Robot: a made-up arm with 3 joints. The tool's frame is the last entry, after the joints.
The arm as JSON. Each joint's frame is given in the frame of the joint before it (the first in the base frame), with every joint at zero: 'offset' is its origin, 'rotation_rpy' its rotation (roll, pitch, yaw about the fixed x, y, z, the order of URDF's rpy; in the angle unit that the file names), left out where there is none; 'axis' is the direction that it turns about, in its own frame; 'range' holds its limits. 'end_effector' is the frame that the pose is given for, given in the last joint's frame.
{
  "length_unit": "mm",
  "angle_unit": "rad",
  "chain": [
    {
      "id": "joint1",
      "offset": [
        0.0,
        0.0,
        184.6
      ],
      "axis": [
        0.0,
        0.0,
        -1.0
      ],
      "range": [
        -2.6,
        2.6
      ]
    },
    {
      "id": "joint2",
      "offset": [
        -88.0,
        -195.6,
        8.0
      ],
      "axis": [
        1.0,
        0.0,
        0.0
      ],
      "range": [
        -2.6,
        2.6
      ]
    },
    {
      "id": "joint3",
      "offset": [
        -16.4,
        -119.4,
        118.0
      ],
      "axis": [
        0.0,
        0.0,
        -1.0
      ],
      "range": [
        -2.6,
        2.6
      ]
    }
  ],
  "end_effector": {
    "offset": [
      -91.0,
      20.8,
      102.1
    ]
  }
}
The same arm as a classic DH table. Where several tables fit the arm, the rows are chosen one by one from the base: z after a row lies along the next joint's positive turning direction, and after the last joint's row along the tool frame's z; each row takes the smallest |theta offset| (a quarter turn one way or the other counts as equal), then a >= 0, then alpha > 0; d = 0 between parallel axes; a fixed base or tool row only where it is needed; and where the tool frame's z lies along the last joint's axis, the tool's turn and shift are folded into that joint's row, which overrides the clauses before.
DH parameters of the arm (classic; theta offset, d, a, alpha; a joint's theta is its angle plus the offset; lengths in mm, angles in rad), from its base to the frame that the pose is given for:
base (fixed): 0.0000 0.0 0.0 3.1416
joint1: 1.5708 -192.6 195.6 1.5708
joint2: 0.0000 -104.4 119.4 -1.5708
joint3: -1.3461 0.0 -93.3 3.1416
tool (fixed): 0.2247 220.1 0.0 0.0000
Joint limits (rad, base to tool): -2.6000..2.6000 -2.6000..2.6000 -2.6000..2.6000

